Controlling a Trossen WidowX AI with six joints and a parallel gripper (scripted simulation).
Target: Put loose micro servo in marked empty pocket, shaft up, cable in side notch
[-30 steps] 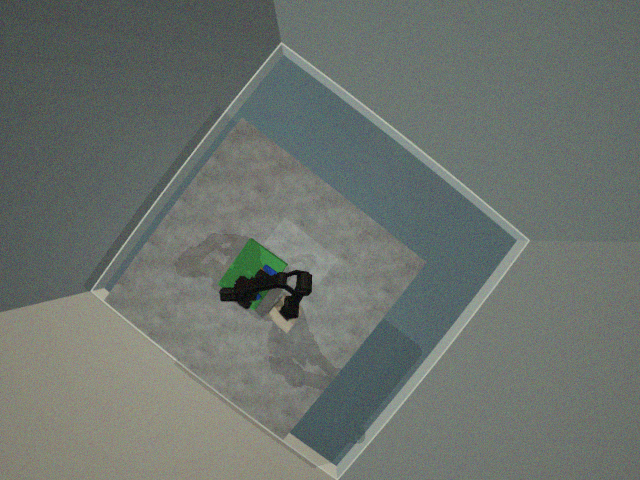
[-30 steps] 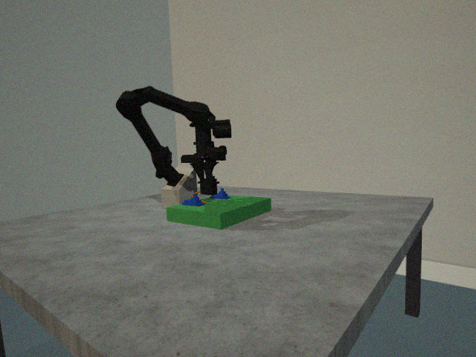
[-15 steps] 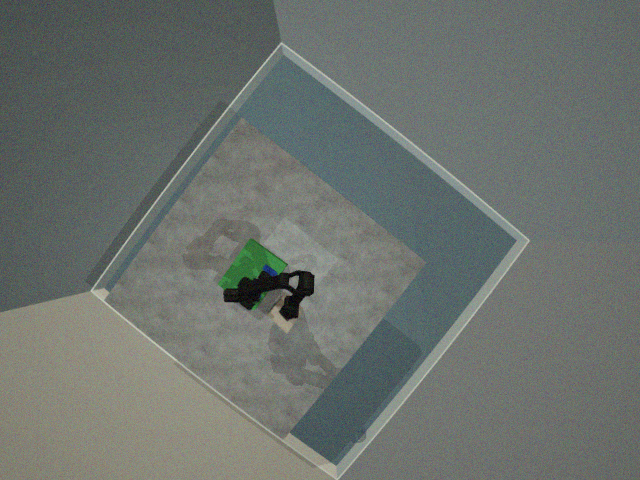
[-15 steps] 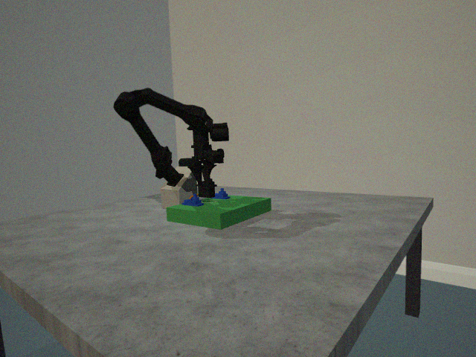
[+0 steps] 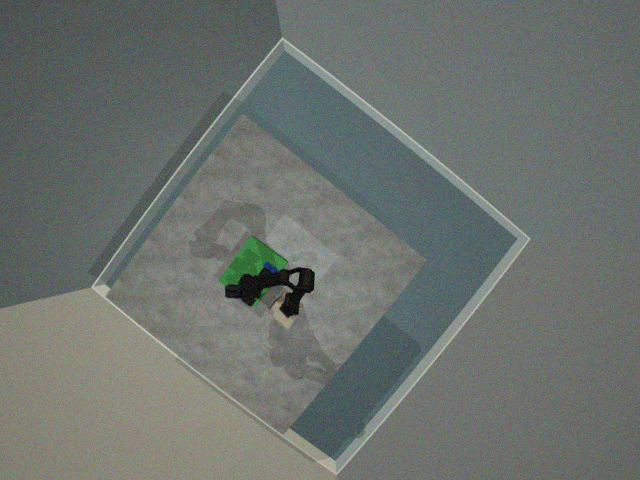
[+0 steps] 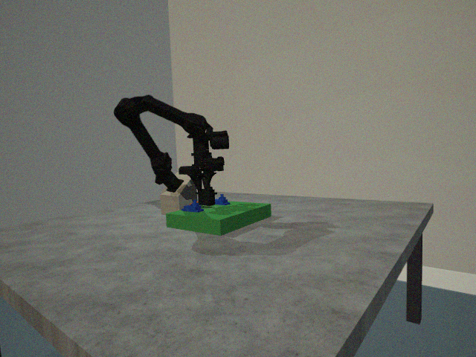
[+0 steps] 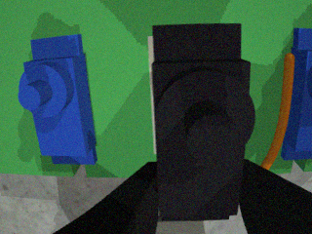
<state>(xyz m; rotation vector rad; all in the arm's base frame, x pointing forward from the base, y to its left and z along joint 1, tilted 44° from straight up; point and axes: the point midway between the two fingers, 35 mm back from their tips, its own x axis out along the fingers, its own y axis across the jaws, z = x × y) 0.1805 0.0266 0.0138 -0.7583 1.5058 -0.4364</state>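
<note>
Right now the green deck is 120 mm ahead of my gripper tip, 80 mm below it and 20 mm to the left of it.
</note>
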